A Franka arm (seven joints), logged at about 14 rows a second.
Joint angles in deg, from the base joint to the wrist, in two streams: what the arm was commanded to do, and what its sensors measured. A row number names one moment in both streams.
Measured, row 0:
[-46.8 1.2 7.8 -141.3 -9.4 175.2 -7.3]
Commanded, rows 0 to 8:
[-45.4 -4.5 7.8 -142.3 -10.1 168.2 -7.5]
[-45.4 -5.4 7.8 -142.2 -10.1 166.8 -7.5]
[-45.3 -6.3 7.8 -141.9 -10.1 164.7 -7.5]
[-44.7 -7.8 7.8 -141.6 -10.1 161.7 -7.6]
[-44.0 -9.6 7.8 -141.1 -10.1 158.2 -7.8]
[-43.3 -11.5 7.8 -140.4 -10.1 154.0 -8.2]
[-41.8 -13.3 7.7 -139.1 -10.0 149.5 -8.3]
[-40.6 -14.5 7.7 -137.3 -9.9 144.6 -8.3]
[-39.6 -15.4 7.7 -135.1 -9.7 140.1 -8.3]
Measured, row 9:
[-41.9 -12.0 8.0 -138.1 -9.5 148.8 -8.0]
